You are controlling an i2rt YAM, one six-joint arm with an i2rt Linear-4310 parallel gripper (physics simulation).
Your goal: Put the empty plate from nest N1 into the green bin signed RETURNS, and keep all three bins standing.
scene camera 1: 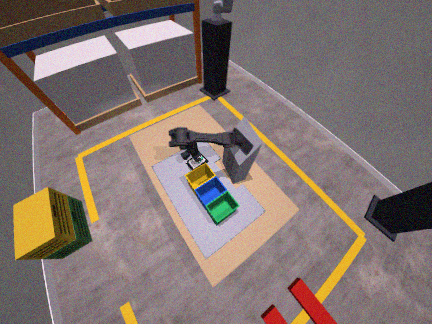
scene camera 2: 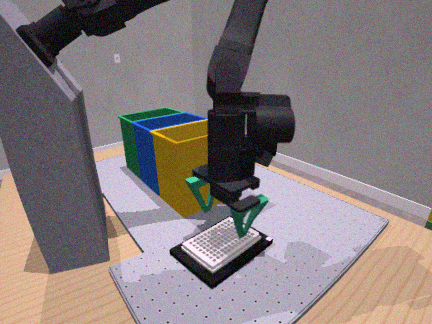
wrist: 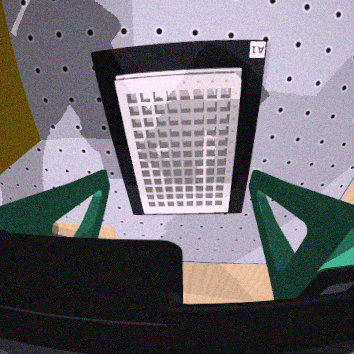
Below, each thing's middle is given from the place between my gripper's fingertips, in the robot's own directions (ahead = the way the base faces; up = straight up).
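Gripper position: 1 cm past the white plate [scene camera 2: 214, 248] and 4 cm above it. Counted from my hand, the blue bin [scene camera 2: 144, 140] is 12 cm ahead, 32 cm to the left and 3 cm above; the yellow bin [scene camera 2: 178, 149] is 10 cm ahead, 19 cm to the left and 3 cm above; the black nest [scene camera 2: 197, 269] is 1 cm behind and 5 cm below.
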